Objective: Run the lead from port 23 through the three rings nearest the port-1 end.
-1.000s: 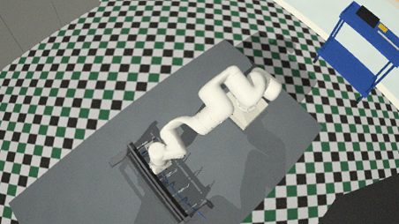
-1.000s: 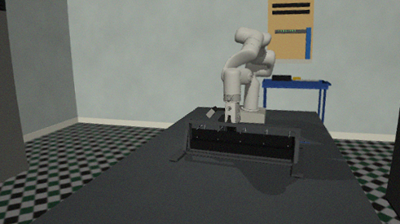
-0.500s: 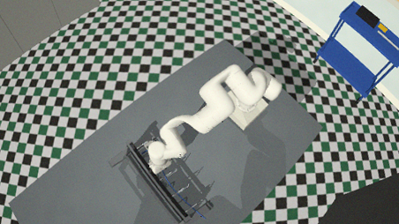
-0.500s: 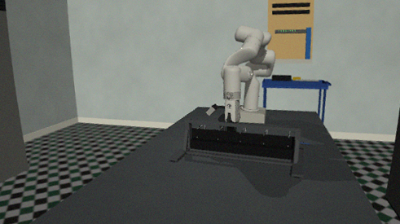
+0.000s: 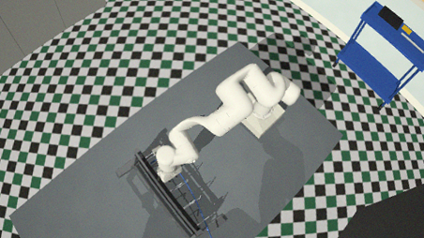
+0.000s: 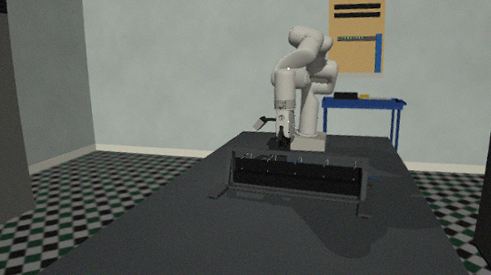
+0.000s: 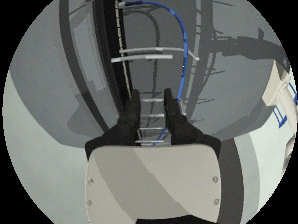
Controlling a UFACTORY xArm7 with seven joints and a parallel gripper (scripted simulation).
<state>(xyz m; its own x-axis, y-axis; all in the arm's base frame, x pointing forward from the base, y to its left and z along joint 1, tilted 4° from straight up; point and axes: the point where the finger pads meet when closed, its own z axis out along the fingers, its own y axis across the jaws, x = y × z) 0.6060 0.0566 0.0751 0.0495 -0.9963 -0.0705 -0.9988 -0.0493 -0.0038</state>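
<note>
Now: hand 6 cm short of the patch panel rack, 6 cm above it and 5 cm to the right of it.
</note>
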